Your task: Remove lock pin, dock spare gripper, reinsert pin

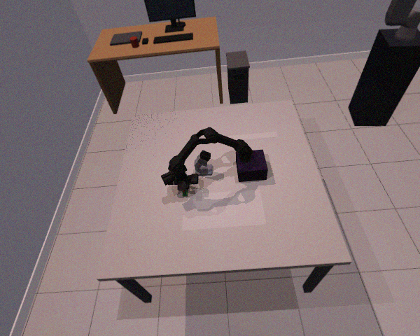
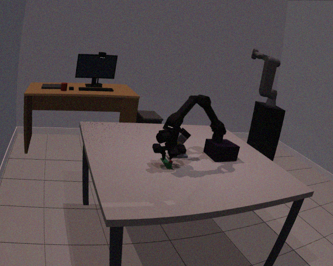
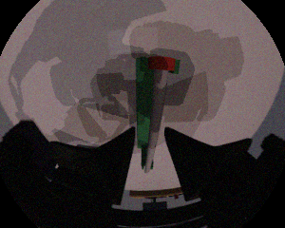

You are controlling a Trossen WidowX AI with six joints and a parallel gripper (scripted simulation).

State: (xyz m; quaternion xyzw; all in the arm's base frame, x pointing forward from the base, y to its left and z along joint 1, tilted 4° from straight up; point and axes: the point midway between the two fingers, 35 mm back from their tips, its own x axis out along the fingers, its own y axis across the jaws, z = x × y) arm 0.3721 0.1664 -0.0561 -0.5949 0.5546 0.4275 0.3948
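Now: gripper tip 1 cm to the right of the green bar. From my gripper tip the other things lie so: grey mount 12 cm to the right, 9 cm behind, 3 cm above; spare gripper 13 cm to the right, 11 cm behind, 10 cm above.
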